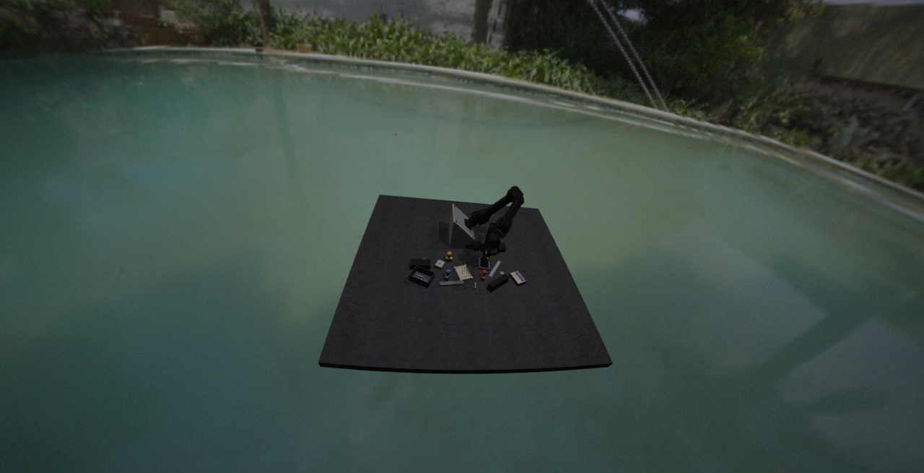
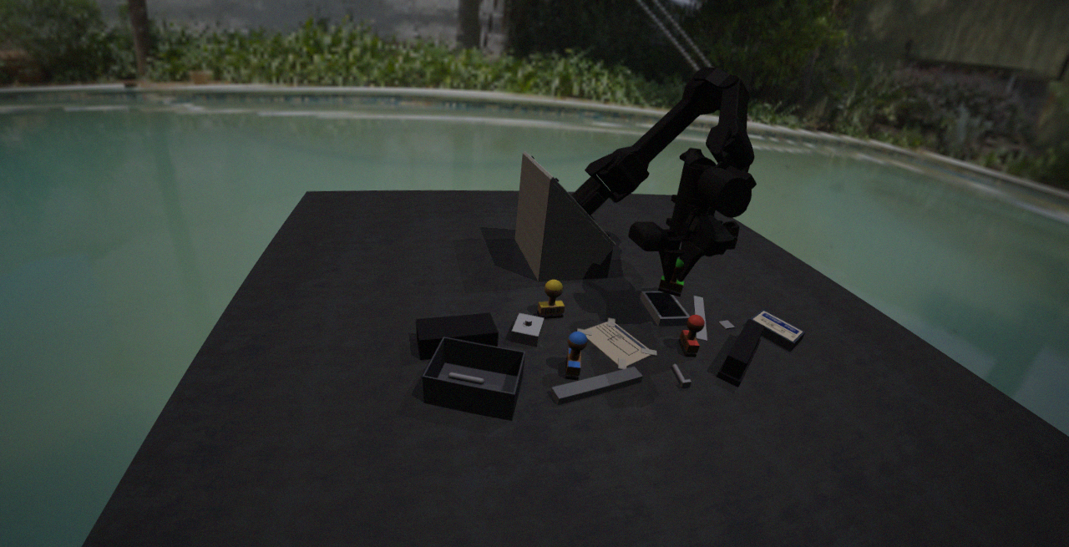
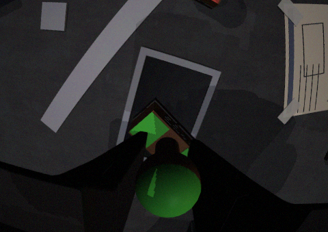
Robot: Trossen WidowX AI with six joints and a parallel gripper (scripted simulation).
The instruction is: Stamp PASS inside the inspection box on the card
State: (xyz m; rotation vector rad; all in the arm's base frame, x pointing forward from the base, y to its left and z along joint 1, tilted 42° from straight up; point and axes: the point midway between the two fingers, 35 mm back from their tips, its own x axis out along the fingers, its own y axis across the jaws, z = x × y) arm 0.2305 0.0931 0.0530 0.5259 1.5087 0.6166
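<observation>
Right now my gripper tip is 1 cm past the ink pad and 6 cm above it. Also, from my gripper tip: strip: 2 cm ahead, 7 cm to the left, 7 cm below; then green stamp: right at my gripper tip; then red stamp: 10 cm ahead, 1 cm to the right, 5 cm below.
</observation>
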